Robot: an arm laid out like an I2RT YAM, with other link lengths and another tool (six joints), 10 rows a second.
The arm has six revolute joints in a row. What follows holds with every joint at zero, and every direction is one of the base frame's. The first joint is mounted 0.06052 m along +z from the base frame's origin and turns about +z. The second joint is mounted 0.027 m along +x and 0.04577 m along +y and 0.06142 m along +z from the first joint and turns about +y. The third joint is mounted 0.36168 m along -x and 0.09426 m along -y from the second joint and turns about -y. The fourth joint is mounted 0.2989 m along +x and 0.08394 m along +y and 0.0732 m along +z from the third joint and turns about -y. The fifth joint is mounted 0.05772 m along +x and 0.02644 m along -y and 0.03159 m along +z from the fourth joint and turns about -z. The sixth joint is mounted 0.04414 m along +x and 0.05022 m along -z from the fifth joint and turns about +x. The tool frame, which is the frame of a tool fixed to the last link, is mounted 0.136 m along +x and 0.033 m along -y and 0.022 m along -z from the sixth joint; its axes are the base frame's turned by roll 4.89, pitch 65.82 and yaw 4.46 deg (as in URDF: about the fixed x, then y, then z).
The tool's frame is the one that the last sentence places.
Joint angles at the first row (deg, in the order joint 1, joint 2, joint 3, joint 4, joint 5, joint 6):
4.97 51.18 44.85 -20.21 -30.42 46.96
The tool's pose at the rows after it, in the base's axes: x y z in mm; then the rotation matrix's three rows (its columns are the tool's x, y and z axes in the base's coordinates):
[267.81, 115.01, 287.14], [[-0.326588, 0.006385, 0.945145], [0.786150, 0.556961, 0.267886], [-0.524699, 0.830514, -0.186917]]
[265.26, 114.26, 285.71], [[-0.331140, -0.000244, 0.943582], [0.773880, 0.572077, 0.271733], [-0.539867, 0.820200, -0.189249]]
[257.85, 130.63, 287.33], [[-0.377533, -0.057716, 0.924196], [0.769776, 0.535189, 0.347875], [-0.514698, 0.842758, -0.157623]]
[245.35, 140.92, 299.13], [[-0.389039, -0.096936, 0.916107], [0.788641, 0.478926, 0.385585], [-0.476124, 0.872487, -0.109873]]
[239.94, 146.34, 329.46], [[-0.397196, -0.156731, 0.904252], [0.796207, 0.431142, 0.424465], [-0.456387, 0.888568, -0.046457]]
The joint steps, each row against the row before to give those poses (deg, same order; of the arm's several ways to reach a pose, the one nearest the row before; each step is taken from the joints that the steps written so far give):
-1.10 0.42 -1.40 1.69 -0.58 0.67
0.17 -0.30 -0.01 -0.85 0.23 -1.24
1.46 -0.65 -1.34 2.56 -3.49 0.97
0.78 -2.69 -0.86 2.00 -2.32 3.34
-1.05 -1.01 2.78 0.24 -3.90 1.62

